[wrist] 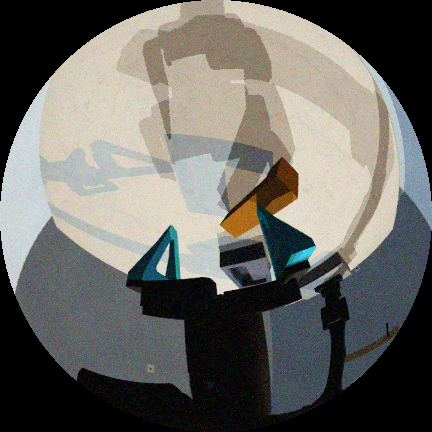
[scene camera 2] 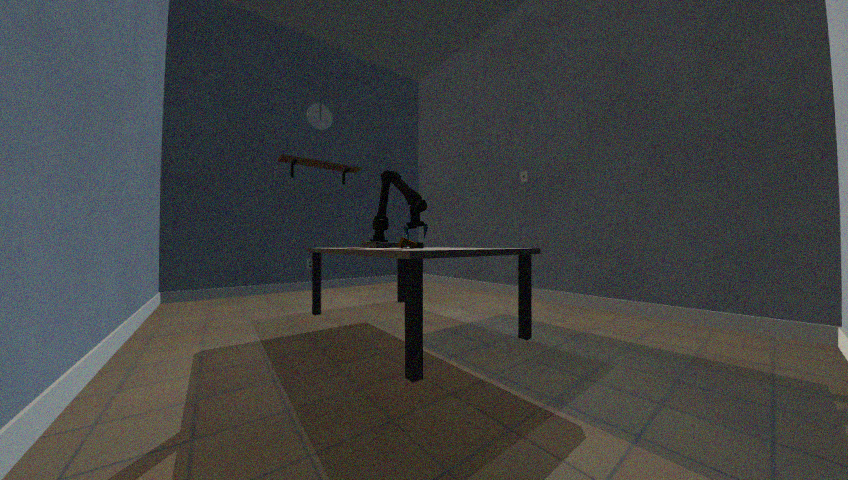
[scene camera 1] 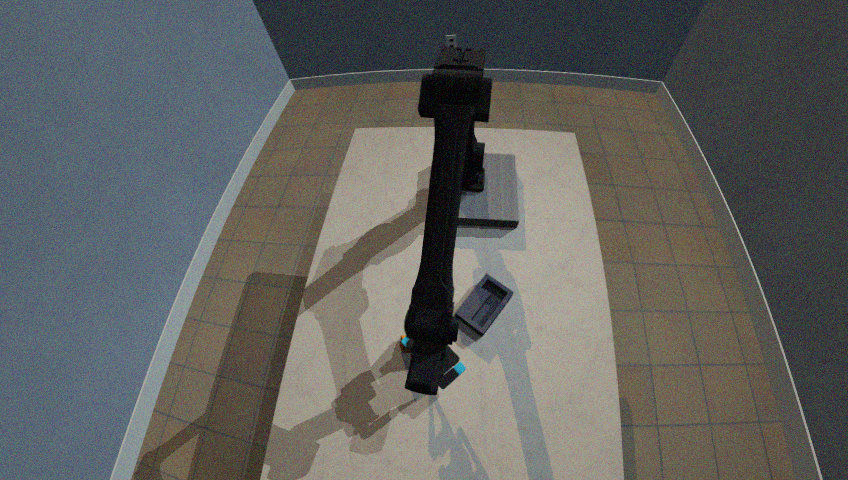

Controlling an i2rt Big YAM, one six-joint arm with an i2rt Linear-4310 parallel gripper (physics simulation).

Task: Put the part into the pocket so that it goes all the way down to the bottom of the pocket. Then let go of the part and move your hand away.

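Frame: origin at the arm's base, x back, y right, z up, level; millimetres.
Seen in the pictures: gripper, fingertip midpoint: (wrist: 213,218) (scene camera 2: 416,239); arm's base at its link origin: (wrist: 328,282) (scene camera 2: 378,241) (scene camera 1: 465,179).
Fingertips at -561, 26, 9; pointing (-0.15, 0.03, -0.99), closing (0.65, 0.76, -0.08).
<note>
Pixels of each thing's top centre, then the offset from my fingertips to it, as dx, dy, dz. Level surfaces: height alone.
- orange part at its top centre: (wrist: 267,226) (scene camera 2: 407,236) +44, +35, +15
- dark grey block with the pocket, top centre: (wrist: 249,276) (scene camera 1: 484,302) +170, -110, -19
- table at its surface level: dz -55
The orange part (wrist: 241,220) (scene camera 2: 408,242) is an angular, stepped block on the table. In the wrist view it lies obliquely, partly covered by the right-hand fingertip. In the scene camera 1 view a sliver of orange shows beside a fingertip; the arm hides the rest. The dark grey block with the pocket (scene camera 1: 470,324) (wrist: 242,255) lies at an angle on the table, right of the gripper in the scene camera 1 view. My gripper (scene camera 1: 432,354) (scene camera 2: 416,233) (wrist: 213,218) is open with nothing between its cyan-tipped fingers, low above the table. Whether a finger touches the part I cannot tell.
The arm's grey base plate (scene camera 1: 499,190) sits on the table (scene camera 1: 553,178) behind the pocket block. The black arm reaches over the table and covers part of it in the scene camera 1 view. Shadows of the arm cross the table top.
</note>
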